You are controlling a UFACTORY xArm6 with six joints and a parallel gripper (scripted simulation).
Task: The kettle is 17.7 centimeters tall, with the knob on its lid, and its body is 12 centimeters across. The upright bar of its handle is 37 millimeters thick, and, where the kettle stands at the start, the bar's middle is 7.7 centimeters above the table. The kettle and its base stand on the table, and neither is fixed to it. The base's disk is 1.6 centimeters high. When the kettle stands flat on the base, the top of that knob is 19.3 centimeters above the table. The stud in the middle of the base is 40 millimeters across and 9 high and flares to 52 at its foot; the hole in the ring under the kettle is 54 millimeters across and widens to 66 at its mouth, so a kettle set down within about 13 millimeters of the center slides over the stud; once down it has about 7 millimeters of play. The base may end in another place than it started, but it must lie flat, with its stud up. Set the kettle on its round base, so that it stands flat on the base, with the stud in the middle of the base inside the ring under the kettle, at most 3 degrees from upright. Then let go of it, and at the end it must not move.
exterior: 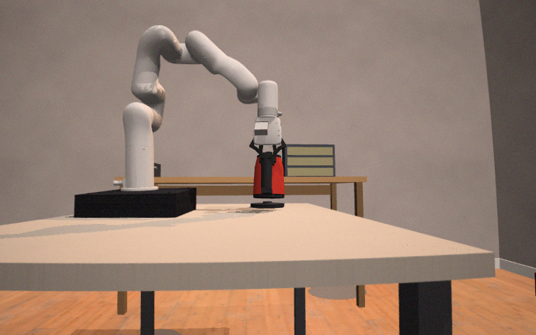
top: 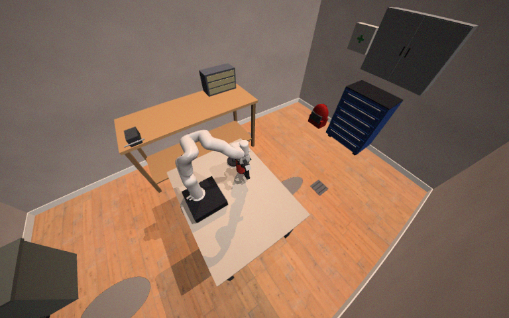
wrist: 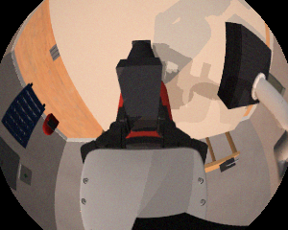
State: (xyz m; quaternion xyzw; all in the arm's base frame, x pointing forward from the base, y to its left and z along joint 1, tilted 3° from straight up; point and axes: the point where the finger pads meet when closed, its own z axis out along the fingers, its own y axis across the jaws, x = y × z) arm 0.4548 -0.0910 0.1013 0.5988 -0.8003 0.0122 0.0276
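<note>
My hand is 1 cm short of the red kettle, 3 cm to the right of it and 5 cm above it. Also, from my hand: black round base (5 cm ahead, 22 cm to the left, 17 cm below).
</note>
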